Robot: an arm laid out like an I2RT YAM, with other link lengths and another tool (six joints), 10 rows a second.
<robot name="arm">
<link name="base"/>
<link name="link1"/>
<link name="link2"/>
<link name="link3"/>
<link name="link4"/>
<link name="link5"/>
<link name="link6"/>
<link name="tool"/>
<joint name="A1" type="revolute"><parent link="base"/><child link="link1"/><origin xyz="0.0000 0.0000 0.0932"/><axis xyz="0 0 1"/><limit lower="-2.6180" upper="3.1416"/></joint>
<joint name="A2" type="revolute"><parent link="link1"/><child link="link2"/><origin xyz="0.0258 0.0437 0.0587"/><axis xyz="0 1 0"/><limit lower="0.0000" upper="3.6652"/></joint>
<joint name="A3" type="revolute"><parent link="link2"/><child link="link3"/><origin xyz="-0.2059 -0.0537 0.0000"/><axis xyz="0 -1 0"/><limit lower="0.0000" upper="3.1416"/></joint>
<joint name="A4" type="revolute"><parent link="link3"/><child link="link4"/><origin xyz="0.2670 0.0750 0.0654"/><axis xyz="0 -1 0"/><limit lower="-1.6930" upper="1.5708"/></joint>
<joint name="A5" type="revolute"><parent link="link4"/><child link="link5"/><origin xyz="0.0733 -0.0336 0.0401"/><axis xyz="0 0 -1"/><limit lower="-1.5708" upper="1.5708"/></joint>
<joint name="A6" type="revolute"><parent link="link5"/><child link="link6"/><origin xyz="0.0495 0.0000 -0.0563"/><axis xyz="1 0 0"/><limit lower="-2.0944" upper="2.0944"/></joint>
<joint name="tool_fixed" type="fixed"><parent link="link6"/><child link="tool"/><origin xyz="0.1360 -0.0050 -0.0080" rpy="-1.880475 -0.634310 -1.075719"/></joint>
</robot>
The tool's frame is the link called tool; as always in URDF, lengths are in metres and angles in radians.
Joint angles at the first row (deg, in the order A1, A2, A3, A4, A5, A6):
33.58 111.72 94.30 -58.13 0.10 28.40
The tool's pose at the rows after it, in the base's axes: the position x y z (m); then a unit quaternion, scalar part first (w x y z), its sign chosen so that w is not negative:
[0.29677 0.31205 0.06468 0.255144 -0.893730 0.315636 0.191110]
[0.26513 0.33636 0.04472 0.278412 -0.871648 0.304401 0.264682]
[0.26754 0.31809 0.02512 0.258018 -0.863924 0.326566 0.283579]
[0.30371 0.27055 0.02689 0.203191 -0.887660 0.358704 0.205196]
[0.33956 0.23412 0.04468 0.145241 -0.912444 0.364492 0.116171]
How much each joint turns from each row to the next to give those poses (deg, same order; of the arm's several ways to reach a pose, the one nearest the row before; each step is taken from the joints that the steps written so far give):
3.30 -1.44 -4.15 6.27 -12.59 3.30
1.58 1.03 -4.35 4.27 -8.61 2.36
-2.65 2.58 -0.48 -1.32 -1.03 -1.24
-3.52 0.46 3.34 -4.85 11.12 -3.08
-1.46 1.24 6.06 -4.41 12.07 -3.50

